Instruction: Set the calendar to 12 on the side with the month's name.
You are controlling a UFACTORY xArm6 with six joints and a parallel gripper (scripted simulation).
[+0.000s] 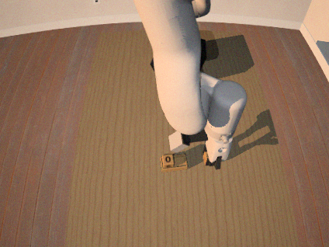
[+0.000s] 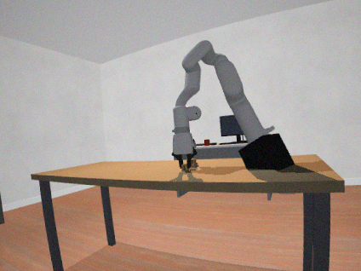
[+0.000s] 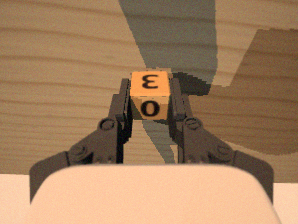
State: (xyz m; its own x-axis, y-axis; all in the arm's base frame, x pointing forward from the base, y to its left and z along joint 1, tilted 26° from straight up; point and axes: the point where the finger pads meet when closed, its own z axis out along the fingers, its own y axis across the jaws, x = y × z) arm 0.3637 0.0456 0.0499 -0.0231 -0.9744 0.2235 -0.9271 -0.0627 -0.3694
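Now: hand 1 cm above the number cube. From my hand the other things lie so: tray: 11 cm to the right, 2 cm below.
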